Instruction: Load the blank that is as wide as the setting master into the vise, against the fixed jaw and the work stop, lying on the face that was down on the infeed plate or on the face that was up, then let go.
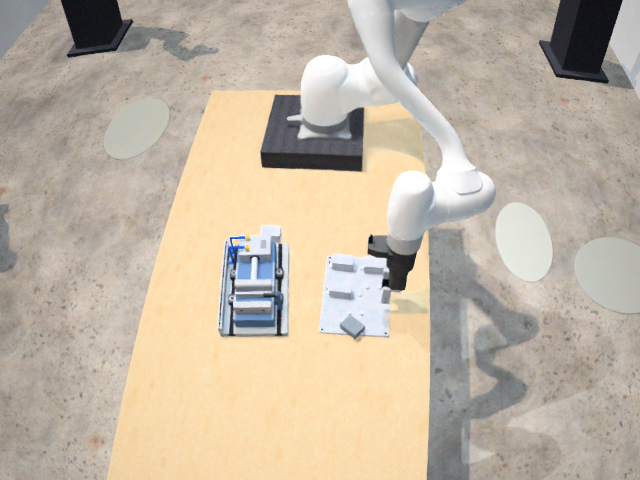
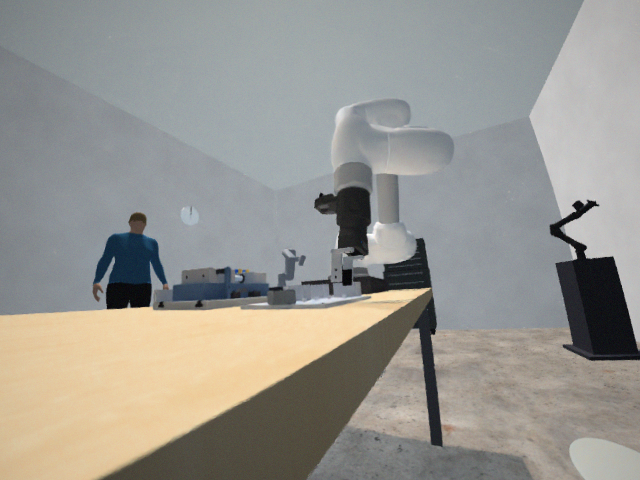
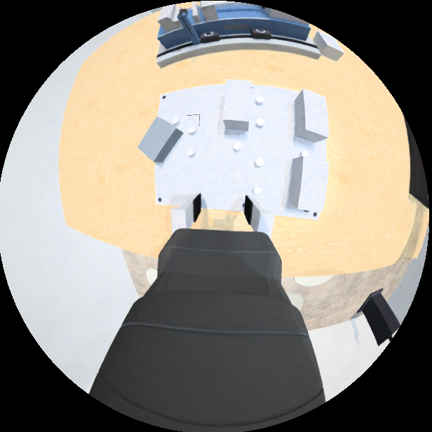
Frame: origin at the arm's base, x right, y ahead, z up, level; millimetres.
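Seen in the pictures: gripper, fingertip midpoint: [image 1: 385,294] [image 2: 342,283]; arm's base, origin of the base link: [image 1: 325,124].
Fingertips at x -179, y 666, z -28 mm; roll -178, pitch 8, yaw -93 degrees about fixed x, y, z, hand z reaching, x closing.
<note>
Offsets run from my fingertips to a thing's top centre. "spot": to the spot under its first point. Level surfaces: height alone.
The white infeed plate @(dx +77, dy -20, dz -31 mm) [image 1: 373,319] [image 3: 215,175] bears three light grey blanks: one @(dx +123, dy -21, dz +5 mm) [image 1: 340,290] [image 3: 236,105] near the middle of its vise side, one @(dx +117, dy -116, dz +5 mm) [image 1: 342,262] [image 3: 312,120] and another @(dx +26, dy -107, dz +5 mm) [image 1: 373,265] [image 3: 312,182] along its end. A darker grey block @(dx +90, dy +91, dz -6 mm) [image 1: 352,325] [image 2: 281,296] [image 3: 160,140] lies askew over the opposite end. My gripper [image 1: 386,289] [image 2: 342,273] [image 3: 222,202] is open and empty, low over the plate's edge farthest from the vise. The vise @(dx +366, dy -32, dz +60 mm) [image 1: 254,320] [image 2: 222,291] [image 3: 235,32] shows no block between its jaws. A light block, apparently the setting master @(dx +334, dy -223, dz -3 mm) [image 1: 270,232] [image 3: 328,46], lies beside the vise's end.
Short white pins [image 3: 259,162] stand up from the plate between the blanks. Blue hoses @(spot: dx +428, dy -104, dz +69 mm) [image 1: 231,248] with yellow fittings rise at the vise's back end. The black robot base [image 1: 312,159] stands behind on the wooden table @(dz -39 mm) [image 1: 289,403]. A person [image 2: 136,258] stands beyond the table.
</note>
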